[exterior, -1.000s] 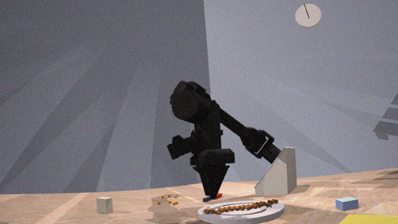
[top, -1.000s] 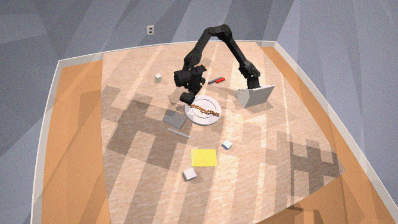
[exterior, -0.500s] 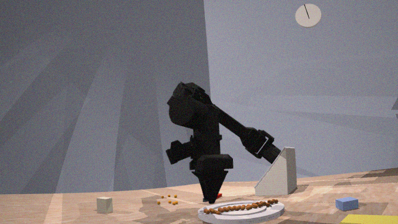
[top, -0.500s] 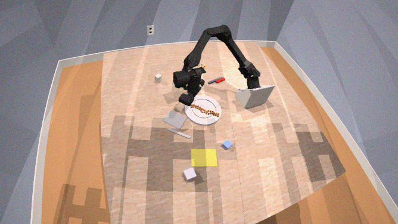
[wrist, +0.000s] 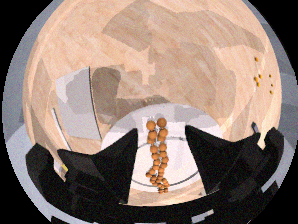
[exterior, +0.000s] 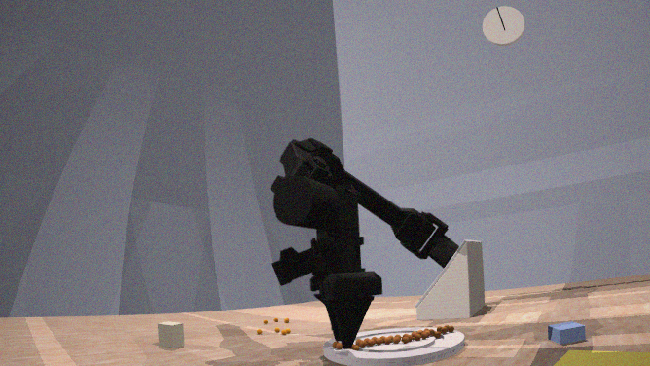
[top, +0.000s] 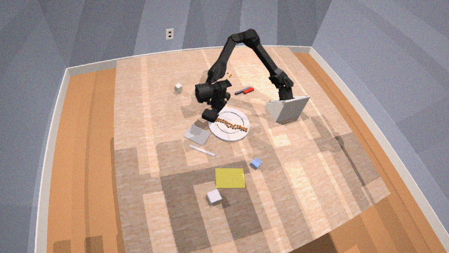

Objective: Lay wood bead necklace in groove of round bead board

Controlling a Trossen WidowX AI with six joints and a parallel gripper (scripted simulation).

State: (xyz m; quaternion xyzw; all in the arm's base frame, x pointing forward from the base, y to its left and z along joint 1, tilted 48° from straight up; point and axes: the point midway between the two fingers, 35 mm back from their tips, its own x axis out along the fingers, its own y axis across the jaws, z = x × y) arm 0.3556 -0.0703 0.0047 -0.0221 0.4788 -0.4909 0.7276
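The grey sheet is 110 mm ahead of my gripper tip, 70 mm to the left of it and 20 mm below it. Round my gripper tip: stick 110 mm ahead, 150 mm to the left, 10 mm below; red-tipped tool 240 mm behind, 150 mm to the right, 10 mm below; beige cube 130 mm ahead, 240 mm to the right.
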